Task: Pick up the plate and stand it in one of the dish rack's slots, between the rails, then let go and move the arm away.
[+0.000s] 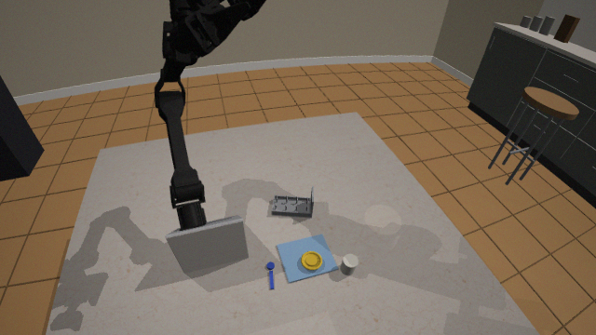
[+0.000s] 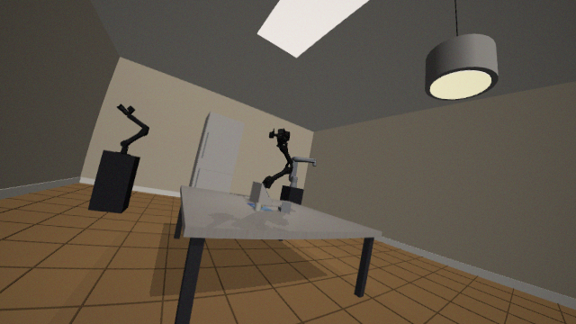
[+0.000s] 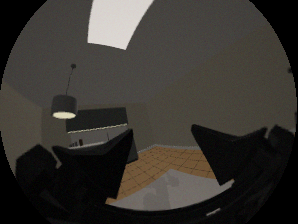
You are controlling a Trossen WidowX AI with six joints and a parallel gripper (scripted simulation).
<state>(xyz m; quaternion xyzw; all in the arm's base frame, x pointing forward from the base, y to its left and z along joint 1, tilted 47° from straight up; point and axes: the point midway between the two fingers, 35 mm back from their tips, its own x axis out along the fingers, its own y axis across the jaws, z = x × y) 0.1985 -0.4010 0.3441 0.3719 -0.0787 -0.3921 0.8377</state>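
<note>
Now: gripper tip 110 mm short of the yellow plate, 90 mm to the left of it and 660 mm above it. Round my gripper tip: grey dish rack: 120 mm ahead, 140 mm to the left, 650 mm below; blue mat: 100 mm ahead, 60 mm to the right, 670 mm below; blue spoon: 10 mm behind, 80 mm to the right, 670 mm below.
</note>
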